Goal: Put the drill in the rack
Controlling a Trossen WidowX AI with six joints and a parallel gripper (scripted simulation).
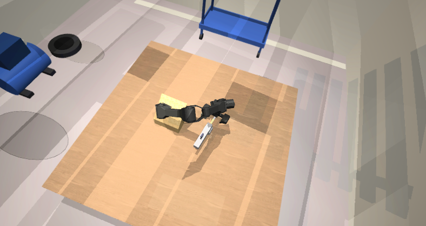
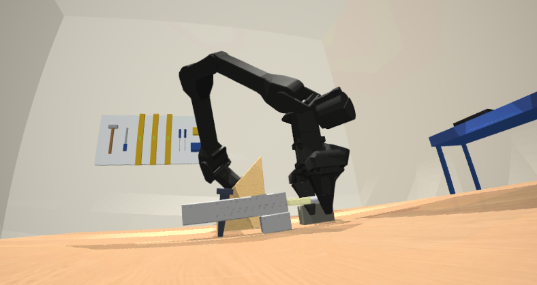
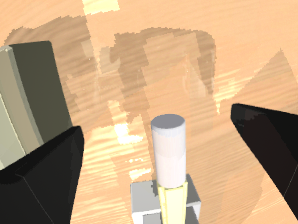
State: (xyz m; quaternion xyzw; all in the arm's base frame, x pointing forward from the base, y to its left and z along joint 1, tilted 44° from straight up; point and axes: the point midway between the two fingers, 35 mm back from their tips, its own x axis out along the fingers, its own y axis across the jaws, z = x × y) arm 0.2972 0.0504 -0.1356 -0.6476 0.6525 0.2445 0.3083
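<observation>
Right now my gripper tip is 70 mm past the olive-green block and 20 mm to the right of it. Also, from my gripper tip: dark blue key 20 mm behind, 170 mm to the right, 30 mm above.
</observation>
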